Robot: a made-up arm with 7 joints.
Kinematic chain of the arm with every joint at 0, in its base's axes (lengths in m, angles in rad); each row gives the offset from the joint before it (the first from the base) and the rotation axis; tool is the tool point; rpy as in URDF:
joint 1: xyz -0.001 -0.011 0.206 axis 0 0.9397 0.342
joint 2: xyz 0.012 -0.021 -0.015 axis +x
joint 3: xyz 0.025 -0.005 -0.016 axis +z
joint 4: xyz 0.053 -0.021 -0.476 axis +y
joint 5: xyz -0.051 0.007 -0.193 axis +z
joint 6: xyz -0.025 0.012 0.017 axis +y
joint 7: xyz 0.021 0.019 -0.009 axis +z
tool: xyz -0.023 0 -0.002 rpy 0 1.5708 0
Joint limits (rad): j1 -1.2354..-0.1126 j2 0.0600..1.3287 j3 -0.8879..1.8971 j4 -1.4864..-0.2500 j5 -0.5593..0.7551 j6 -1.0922..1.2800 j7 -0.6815..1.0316
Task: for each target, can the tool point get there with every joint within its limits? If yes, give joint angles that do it. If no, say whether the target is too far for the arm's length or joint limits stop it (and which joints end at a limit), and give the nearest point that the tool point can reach.
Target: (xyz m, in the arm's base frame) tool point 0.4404 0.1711 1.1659
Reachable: no: too far | nearest point 0.3529 0.3657 0.5170 | short by 0.683 m
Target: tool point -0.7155 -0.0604 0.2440
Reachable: no: joint limits stop it (at a limit: joint 1, joint 2, joint 3, joint 4, joint 5, joint 7) | nearest point -0.0510 0.5484 0.2493 | short by 0.901 m
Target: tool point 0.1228 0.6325 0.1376
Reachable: yes | joints -0.2608 1.2255 1.3486 -0.9039 -0.2787 -0.2855 -0.2085
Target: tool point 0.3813 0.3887 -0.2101
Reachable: yes | joints -0.5765 0.6501 1.2767 -0.4000 -0.2492 0.4244 0.1011
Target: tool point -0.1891 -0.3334 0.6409
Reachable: no: joint limits stop it (at a limit: joint 1, joint 2, joint 4, joint 5, joint 6, joint 7) | nearest point 0.5456 -0.3072 0.1626 | short by 0.877 m
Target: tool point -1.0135 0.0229 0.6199
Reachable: no: too far | nearest point -0.0566 0.5559 0.2523 | short by 1.155 m
